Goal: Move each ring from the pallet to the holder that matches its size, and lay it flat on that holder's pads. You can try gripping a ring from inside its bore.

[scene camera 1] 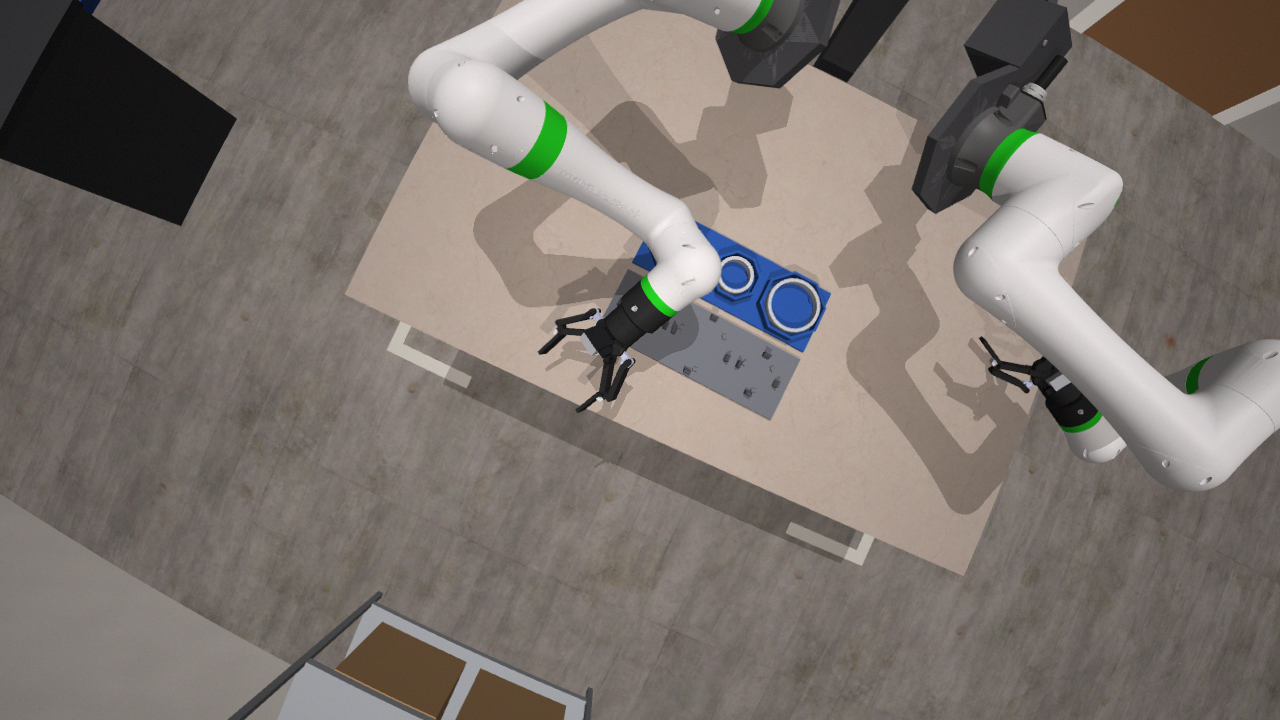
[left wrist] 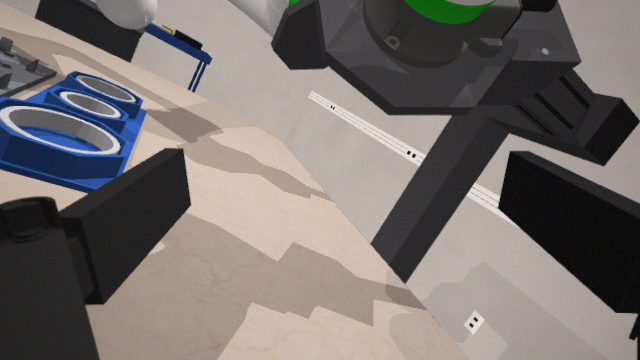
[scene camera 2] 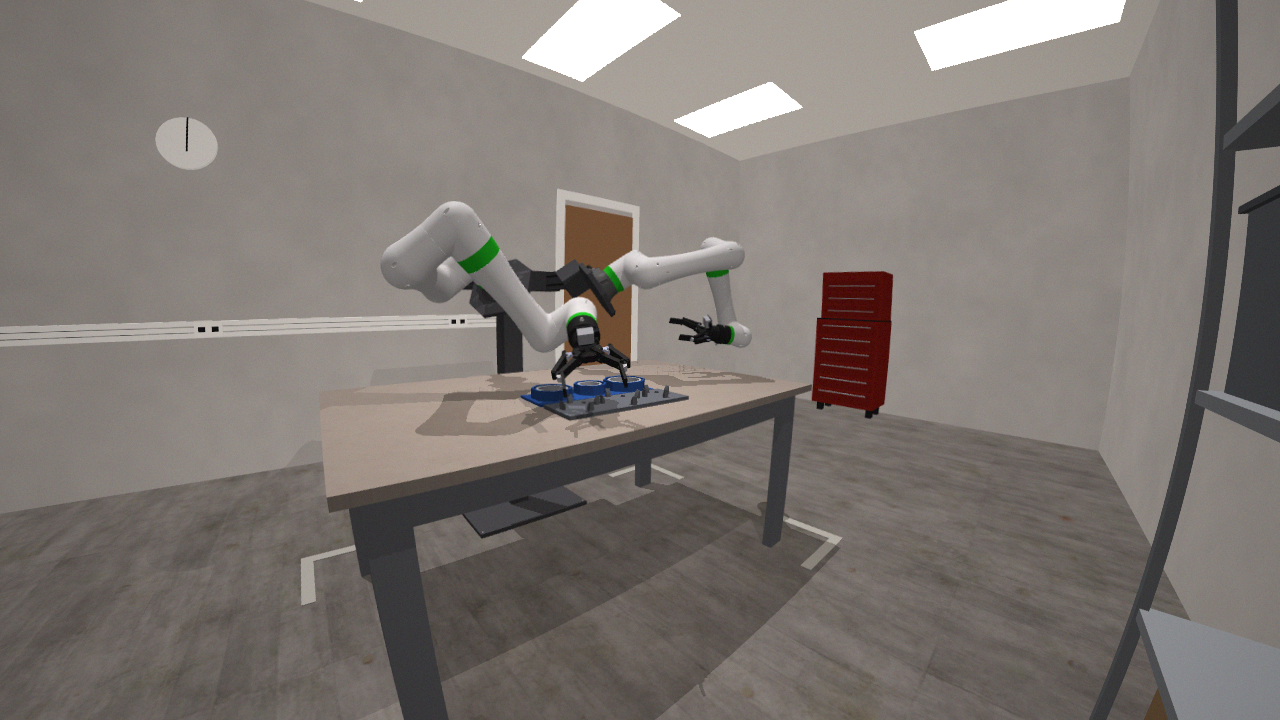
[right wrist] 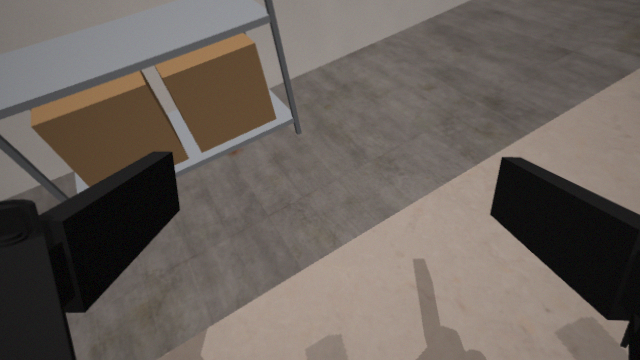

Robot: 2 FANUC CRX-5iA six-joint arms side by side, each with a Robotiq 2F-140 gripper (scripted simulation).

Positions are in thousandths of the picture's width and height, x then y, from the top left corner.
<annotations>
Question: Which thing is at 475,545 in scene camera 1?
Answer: The right gripper.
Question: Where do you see a grey holder plate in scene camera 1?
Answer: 546,478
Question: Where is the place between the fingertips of the left gripper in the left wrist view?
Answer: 538,499
</annotations>
